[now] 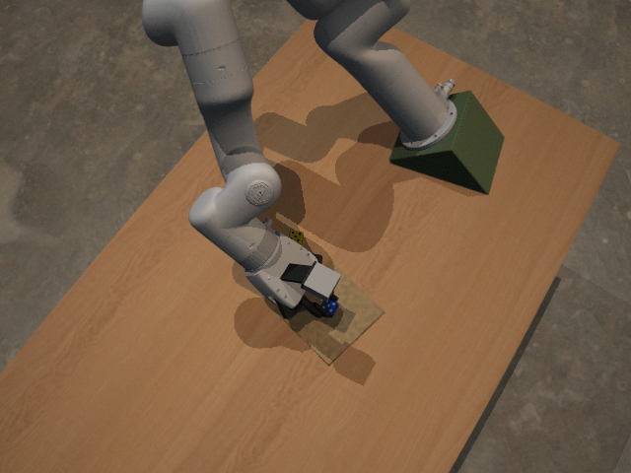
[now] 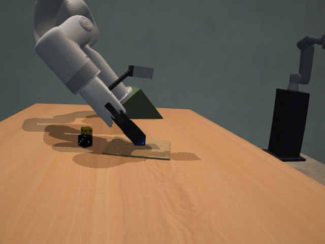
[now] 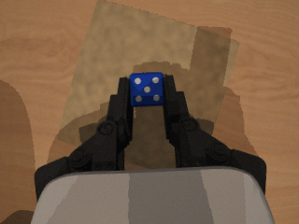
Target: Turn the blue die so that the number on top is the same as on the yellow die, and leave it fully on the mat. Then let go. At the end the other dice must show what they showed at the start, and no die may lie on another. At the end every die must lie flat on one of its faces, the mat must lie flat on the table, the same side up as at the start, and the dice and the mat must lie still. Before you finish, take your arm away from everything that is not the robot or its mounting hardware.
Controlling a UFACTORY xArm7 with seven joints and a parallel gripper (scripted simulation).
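My gripper is now 20 mm above the blue die and 10 mm to the right of it. Round my hand: black die (110 mm to the right, 20 mm below); then yellow die (120 mm to the right, 70 mm behind, 20 mm below); then tan mat (30 mm below, 20 mm to the left).
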